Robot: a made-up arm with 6 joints. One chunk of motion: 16 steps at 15 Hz.
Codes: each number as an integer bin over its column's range. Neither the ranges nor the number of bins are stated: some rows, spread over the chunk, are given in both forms.
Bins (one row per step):
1: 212 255 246 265 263 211
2: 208 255 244 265 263 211
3: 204 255 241 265 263 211
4: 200 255 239 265 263 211
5: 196 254 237 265 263 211
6: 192 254 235 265 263 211
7: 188 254 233 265 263 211
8: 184 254 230 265 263 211
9: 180 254 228 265 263 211
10: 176 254 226 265 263 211
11: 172 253 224 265 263 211
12: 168 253 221 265 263 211
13: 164 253 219 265 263 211
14: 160 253 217 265 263 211
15: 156 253 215 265 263 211
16: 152 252 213 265 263 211
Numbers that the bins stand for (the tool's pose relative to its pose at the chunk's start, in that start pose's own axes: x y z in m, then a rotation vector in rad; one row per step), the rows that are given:
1: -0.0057 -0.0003 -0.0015 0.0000 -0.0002 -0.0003
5: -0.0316 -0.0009 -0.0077 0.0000 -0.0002 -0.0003
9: -0.0576 -0.0009 -0.0138 0.0000 -0.0002 -0.0003
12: -0.0771 -0.0015 -0.0186 0.0000 -0.0002 -0.0003
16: -0.1031 -0.0021 -0.0241 0.0000 -0.0002 -0.0003
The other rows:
2: -0.0122 -0.0003 -0.0029 0.0000 -0.0002 -0.0003
3: -0.0186 -0.0003 -0.0049 0.0000 -0.0002 -0.0003
4: -0.0251 -0.0003 -0.0063 0.0000 -0.0002 -0.0003
6: -0.0381 -0.0009 -0.0090 0.0000 -0.0002 -0.0003
7: -0.0446 -0.0009 -0.0104 0.0000 -0.0002 -0.0003
8: -0.0511 -0.0009 -0.0125 0.0000 -0.0002 -0.0003
10: -0.0641 -0.0009 -0.0152 0.0000 -0.0002 -0.0003
11: -0.0706 -0.0015 -0.0166 0.0000 -0.0002 -0.0003
13: -0.0836 -0.0015 -0.0200 0.0000 -0.0002 -0.0003
14: -0.0901 -0.0015 -0.0214 0.0000 -0.0002 -0.0003
15: -0.0966 -0.0015 -0.0227 0.0000 -0.0002 -0.0003

